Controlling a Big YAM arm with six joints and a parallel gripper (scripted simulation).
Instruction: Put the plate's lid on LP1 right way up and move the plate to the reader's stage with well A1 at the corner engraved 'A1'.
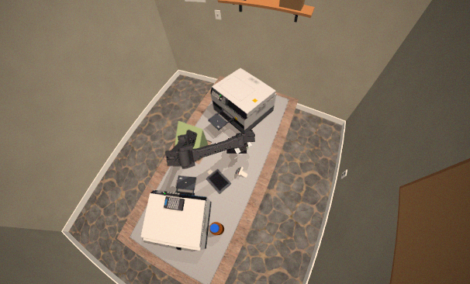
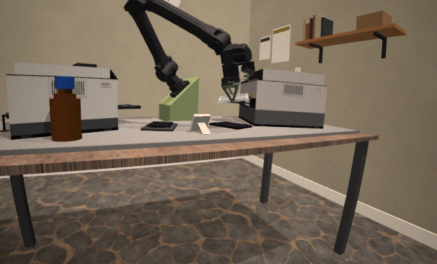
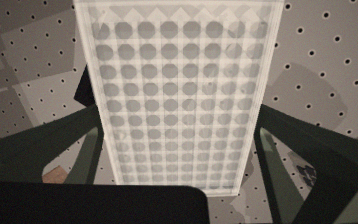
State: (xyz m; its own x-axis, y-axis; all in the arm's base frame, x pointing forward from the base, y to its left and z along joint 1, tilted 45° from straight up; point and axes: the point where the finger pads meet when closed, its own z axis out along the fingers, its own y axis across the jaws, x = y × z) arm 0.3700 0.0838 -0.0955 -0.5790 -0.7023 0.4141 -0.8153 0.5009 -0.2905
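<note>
The black pad is 60 mm behind my hand, 30 mm to the left of it and 130 mm below it. From my hand the other things lie so: lidded white well plate: right at my hand; dark lid: 60 mm behind, 300 mm to the right, 120 mm below; grey pad: 60 mm behind, 300 mm to the right, 130 mm below.
</note>
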